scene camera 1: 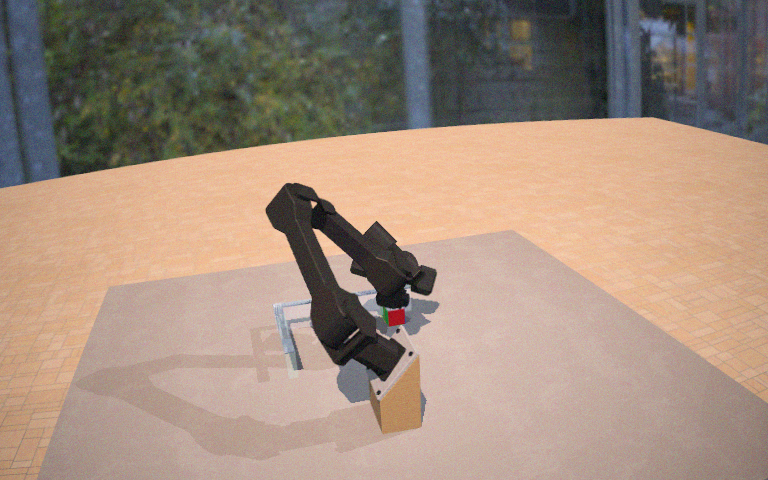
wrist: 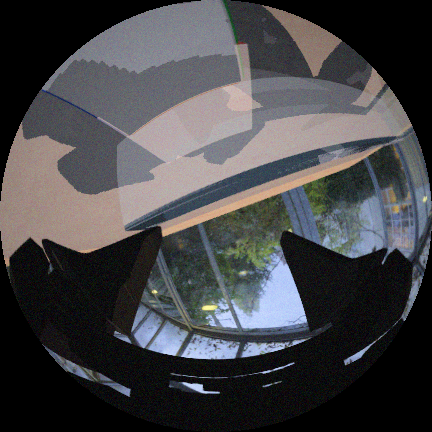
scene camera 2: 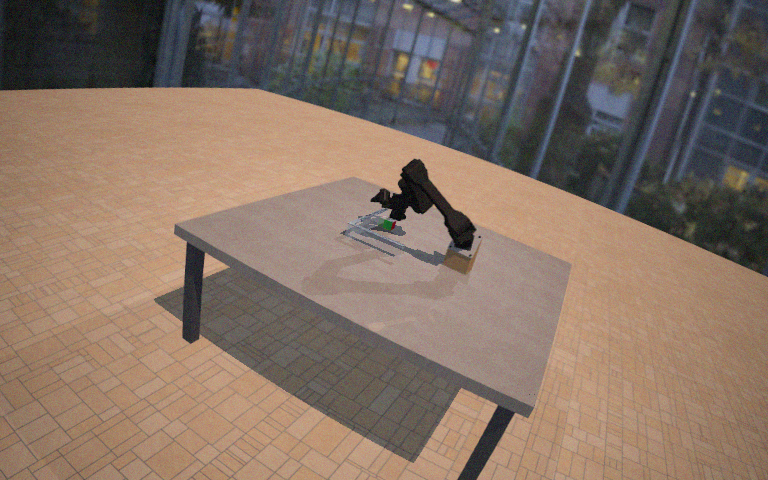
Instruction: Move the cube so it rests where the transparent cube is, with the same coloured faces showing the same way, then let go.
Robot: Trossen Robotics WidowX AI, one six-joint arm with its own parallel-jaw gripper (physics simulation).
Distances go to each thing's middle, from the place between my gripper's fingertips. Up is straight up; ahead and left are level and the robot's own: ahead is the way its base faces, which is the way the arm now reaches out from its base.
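With the transparent cube [wrist: 214,114] as the reference, my gripper is 20 mm to the right of it, 60 mm above it and 60 mm past it. As for the grey L-shaped frame [scene camera 1: 296,314], I see it 50 mm below my hand, 130 mm behind it and 130 mm to the left of it.
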